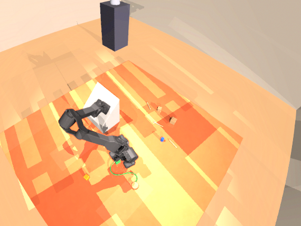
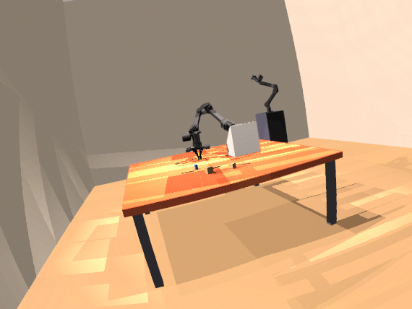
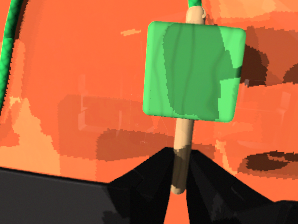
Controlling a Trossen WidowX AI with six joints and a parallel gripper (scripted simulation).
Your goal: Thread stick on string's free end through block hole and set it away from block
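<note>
My gripper tip is 40 mm to the left of the green block, 10 mm below it and 10 mm past it. Round my gripper tip: yellow cube (230 mm to the right, 70 mm behind); thin wooden stick (40 mm to the right, 10 mm behind, 10 mm above); round wooden button (160 mm ahead, 80 mm to the right).
</note>
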